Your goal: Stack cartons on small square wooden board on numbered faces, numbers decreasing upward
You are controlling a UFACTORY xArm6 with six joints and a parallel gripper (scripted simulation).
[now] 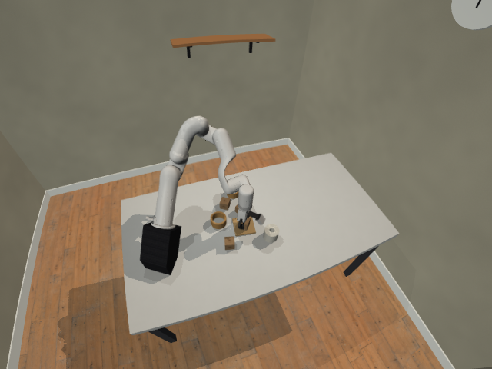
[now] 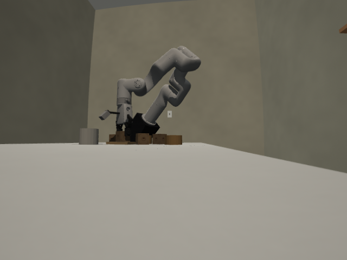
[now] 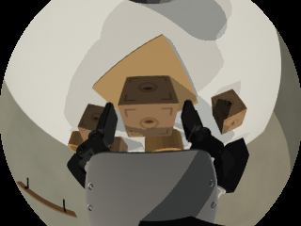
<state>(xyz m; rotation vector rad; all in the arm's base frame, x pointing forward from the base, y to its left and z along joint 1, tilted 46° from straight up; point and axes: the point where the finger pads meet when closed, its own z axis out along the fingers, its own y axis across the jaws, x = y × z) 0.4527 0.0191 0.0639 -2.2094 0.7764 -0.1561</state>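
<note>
My gripper is now 50 mm above the wooden board. Round my hand: white roll (140 mm ahead, 90 mm to the right, 20 mm below).
</note>
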